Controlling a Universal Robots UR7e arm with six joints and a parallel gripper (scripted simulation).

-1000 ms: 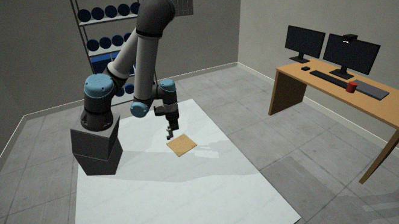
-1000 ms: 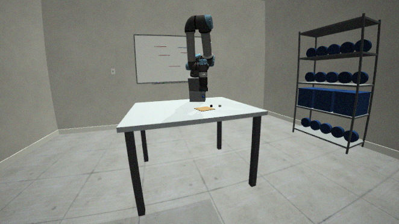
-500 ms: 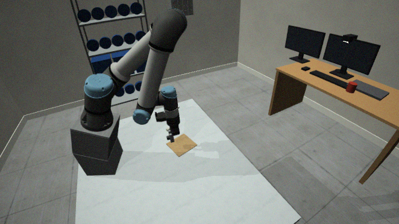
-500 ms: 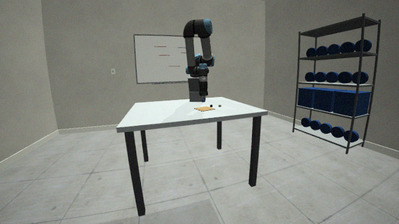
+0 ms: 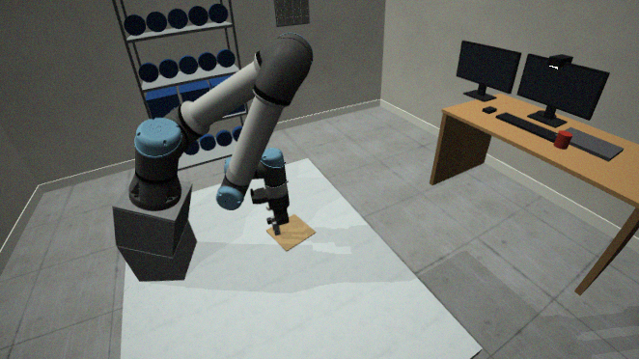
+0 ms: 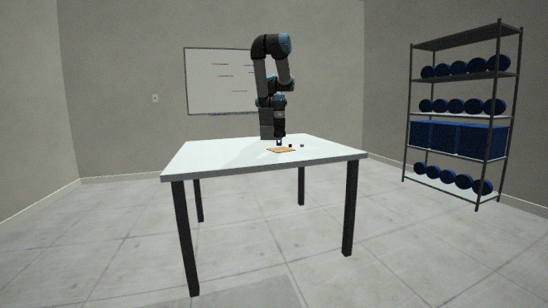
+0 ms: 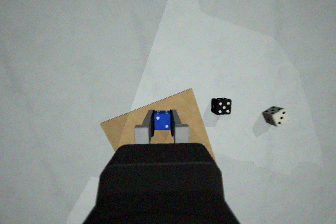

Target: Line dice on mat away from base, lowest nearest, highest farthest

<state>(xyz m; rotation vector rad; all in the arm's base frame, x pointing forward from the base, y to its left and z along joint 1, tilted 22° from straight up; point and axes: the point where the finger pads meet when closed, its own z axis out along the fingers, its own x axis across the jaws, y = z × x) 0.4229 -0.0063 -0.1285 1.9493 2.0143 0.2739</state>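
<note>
My hand is 5 cm short of the tan mat and 3 cm above it. Round my hand: black die (1 cm behind, 8 cm to the left, 3 cm below); blue die (1 cm below); white die (16 cm to the left, 3 cm below).
</note>
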